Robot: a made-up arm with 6 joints. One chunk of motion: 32 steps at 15 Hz.
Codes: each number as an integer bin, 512 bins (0 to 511) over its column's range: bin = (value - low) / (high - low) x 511, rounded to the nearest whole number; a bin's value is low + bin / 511 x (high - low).
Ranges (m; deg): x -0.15..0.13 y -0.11..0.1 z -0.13..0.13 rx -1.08..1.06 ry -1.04..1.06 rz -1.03..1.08
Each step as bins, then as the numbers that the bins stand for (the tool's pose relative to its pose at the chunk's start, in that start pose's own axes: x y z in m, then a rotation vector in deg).
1 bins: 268 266 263 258 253 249
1 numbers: -0.0032 -0.0007 0.0038 0.00 0.00 0.00
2 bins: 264 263 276 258 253 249
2 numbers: -0.0053 -0.0019 0.0104 0.00 0.00 0.00
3 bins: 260 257 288 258 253 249
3 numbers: -0.0075 -0.0044 0.0165 0.00 0.00 0.00
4 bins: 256 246 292 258 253 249
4 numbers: -0.0097 -0.0089 0.0186 0.00 0.00 0.00
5 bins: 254 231 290 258 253 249
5 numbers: -0.0108 -0.0151 0.0176 0.00 0.00 0.00
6 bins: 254 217 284 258 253 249
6 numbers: -0.0108 -0.0208 0.0145 0.00 0.00 0.00
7 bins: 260 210 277 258 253 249
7 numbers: -0.0075 -0.0237 0.0109 0.00 0.00 0.00
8 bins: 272 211 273 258 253 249
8 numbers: -0.0010 -0.0233 0.0089 0.00 0.00 0.00
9 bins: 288 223 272 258 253 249
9 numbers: 0.0078 -0.0184 0.0084 0.00 0.00 0.00
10 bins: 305 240 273 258 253 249
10 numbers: 0.0171 -0.0114 0.0089 0.00 0.00 0.00
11 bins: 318 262 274 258 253 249
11 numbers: 0.0242 -0.0023 0.0094 0.00 0.00 0.00
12 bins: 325 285 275 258 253 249
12 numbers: 0.0281 0.0071 0.0099 0.00 0.00 0.00
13 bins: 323 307 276 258 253 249
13 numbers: 0.0270 0.0162 0.0104 0.00 0.00 0.00
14 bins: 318 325 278 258 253 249
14 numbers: 0.0242 0.0236 0.0114 0.00 0.00 0.00
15 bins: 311 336 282 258 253 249
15 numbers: 0.0204 0.0281 0.0135 0.00 0.00 0.00
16 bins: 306 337 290 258 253 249
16 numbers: 0.0177 0.0285 0.0176 0.00 0.00 0.00
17 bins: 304 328 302 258 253 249
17 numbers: 0.0166 0.0248 0.0237 0.00 0.00 0.00
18 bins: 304 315 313 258 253 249
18 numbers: 0.0166 0.0195 0.0293 0.00 0.00 0.00
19 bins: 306 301 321 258 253 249
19 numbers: 0.0177 0.0137 0.0333 0.00 0.00 0.00
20 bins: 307 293 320 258 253 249
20 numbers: 0.0182 0.0104 0.0328 0.00 0.00 0.00
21 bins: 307 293 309 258 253 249
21 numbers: 0.0182 0.0104 0.0272 0.00 0.00 0.00
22 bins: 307 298 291 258 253 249
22 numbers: 0.0182 0.0125 0.0181 0.00 0.00 0.00
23 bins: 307 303 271 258 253 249
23 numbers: 0.0182 0.0145 0.0079 0.00 0.00 0.00
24 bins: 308 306 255 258 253 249
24 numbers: 0.0188 0.0158 -0.0003 0.00 0.00 0.00
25 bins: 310 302 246 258 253 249
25 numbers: 0.0199 0.0141 -0.0048 0.00 0.00 0.00
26 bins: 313 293 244 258 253 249
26 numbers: 0.0215 0.0104 -0.0059 0.00 0.00 0.00
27 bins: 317 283 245 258 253 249
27 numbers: 0.0237 0.0063 -0.0053 0.00 0.00 0.00
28 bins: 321 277 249 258 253 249
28 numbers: 0.0259 0.0038 -0.0033 0.00 0.00 0.00
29 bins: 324 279 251 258 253 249
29 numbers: 0.0275 0.0047 -0.0023 0.00 0.00 0.00
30 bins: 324 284 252 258 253 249
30 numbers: 0.0275 0.0067 -0.0018 0.00 0.00 0.00
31 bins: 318 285 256 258 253 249
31 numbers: 0.0242 0.0071 0.0003 0.00 0.00 0.00
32 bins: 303 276 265 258 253 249
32 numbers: 0.0160 0.0034 0.0048 0.00 0.00 0.00
